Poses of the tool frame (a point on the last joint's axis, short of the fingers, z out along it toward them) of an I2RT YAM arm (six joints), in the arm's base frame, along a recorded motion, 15 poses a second.
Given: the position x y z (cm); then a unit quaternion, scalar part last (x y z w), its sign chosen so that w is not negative.
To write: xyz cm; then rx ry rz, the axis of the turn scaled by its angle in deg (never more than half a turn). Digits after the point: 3 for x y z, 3 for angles.
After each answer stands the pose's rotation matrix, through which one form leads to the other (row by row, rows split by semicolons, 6 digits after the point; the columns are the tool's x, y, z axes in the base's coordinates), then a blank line. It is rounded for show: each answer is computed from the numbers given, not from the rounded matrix.
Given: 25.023, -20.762, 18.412, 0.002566, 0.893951, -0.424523, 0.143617
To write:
25.023, -20.762, 18.412, 0.424, 147.679, -70.130
-0.958735 0.126525 0.254594; -0.117350 0.639547 -0.759742; -0.258952 -0.758268 -0.598309

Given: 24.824, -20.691, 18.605, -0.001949, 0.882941, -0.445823, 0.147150
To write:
24.824, -20.691, 18.605, -0.321, 145.572, -73.503
-0.956686 0.127764 0.261587; -0.134647 0.602476 -0.786697; -0.258112 -0.787844 -0.559177

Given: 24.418, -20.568, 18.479, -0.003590, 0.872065, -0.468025, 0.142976
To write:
24.418, -20.568, 18.479, -0.593, 144.115, -77.345
-0.959090 0.127571 0.252729; -0.140094 0.561879 -0.815270; -0.246008 -0.817323 -0.521021

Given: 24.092, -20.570, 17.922, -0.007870, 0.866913, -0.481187, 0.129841
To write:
24.092, -20.570, 17.922, -1.310, 144.331, -80.112
-0.966159 0.111310 0.232696; -0.138601 0.536794 -0.832251; -0.217548 -0.836338 -0.503201

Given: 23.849, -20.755, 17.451, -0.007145, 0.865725, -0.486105, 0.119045
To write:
23.849, -20.755, 17.451, -1.197, 145.024, -81.431
-0.971554 0.103365 0.213067; -0.128108 0.527302 -0.839965; -0.199174 -0.843367 -0.499061

